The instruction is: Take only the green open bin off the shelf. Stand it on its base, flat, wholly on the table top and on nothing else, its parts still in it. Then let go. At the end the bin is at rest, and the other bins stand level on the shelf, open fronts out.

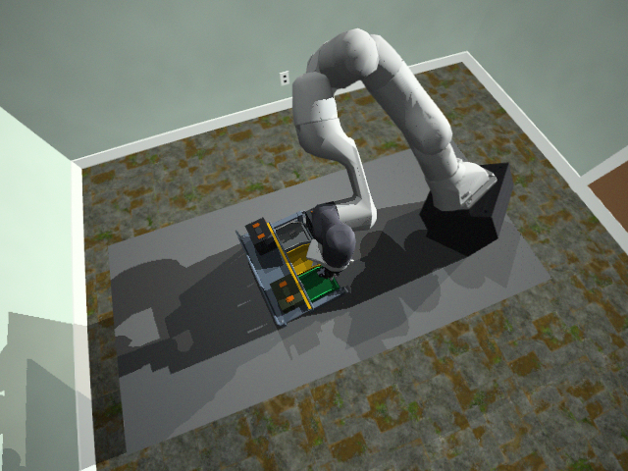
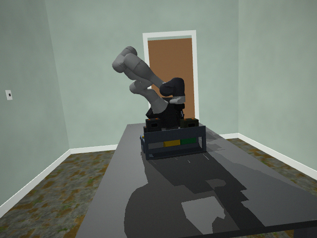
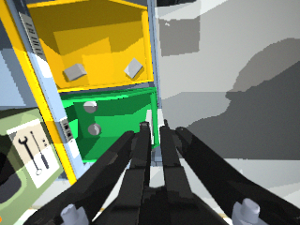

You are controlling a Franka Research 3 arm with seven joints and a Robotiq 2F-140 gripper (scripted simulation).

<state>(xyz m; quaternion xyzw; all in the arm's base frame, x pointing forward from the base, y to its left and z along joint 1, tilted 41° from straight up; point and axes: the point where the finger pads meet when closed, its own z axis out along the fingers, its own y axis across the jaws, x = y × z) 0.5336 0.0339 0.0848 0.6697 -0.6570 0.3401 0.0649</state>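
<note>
Now: the green open bin 8 cm ahead of my hand, 2 cm below it and 1 cm to the right of it. From my hand the other things lie so: yellow rail: 12 cm to the right, 12 cm ahead, 2 cm above; yellow bin: 12 cm to the right, 7 cm ahead, 4 cm below.
</note>
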